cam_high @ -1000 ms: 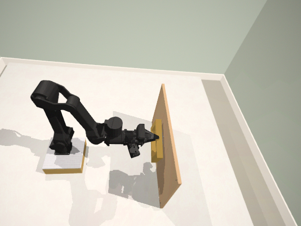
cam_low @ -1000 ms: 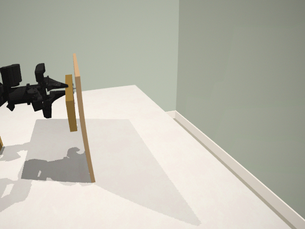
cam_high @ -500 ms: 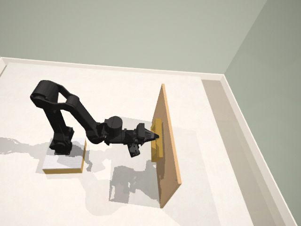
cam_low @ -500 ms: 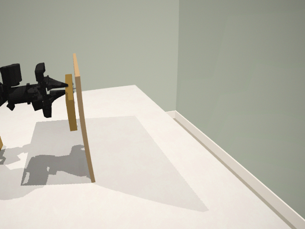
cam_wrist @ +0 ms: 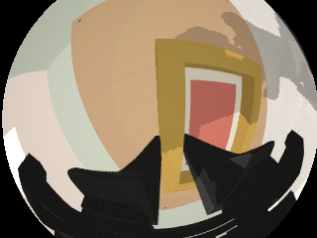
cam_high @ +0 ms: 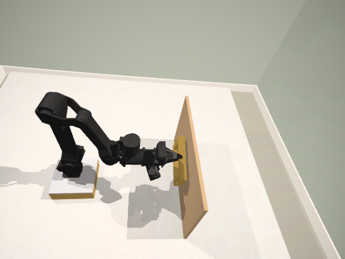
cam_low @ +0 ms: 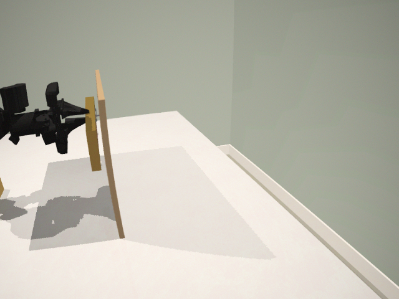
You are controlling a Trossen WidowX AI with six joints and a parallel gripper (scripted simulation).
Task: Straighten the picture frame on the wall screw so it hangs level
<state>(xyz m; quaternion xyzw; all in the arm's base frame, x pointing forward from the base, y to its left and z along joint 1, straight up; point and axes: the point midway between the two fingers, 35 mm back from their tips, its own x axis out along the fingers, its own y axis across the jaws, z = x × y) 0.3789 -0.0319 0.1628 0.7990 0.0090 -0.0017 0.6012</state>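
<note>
Right now the yellow picture frame is 50 mm below my gripper tip, 10 mm to the left of it and 10 mm ahead of it. The rest, counted from my gripper tip: wall board 70 mm below, 20 mm ahead, 10 mm to the left.
</note>
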